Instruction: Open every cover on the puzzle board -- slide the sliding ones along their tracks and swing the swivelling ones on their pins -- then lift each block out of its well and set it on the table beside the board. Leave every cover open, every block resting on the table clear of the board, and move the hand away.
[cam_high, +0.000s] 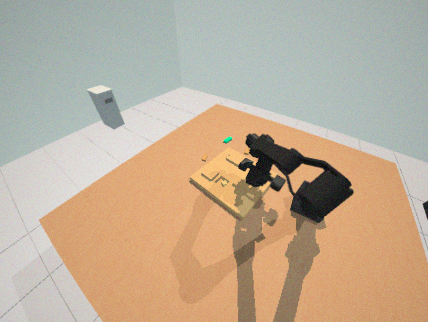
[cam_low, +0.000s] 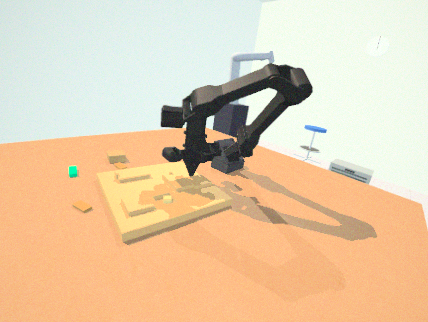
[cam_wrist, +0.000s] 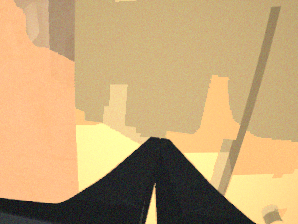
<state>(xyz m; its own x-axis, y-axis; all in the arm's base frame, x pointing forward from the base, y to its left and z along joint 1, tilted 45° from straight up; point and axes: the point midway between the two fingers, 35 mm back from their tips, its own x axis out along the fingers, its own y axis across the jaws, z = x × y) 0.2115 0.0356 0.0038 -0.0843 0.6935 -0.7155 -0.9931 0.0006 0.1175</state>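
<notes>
Now: gripper tip 11 cm short of the tan puzzle board and 2 cm to the left of it.
</notes>
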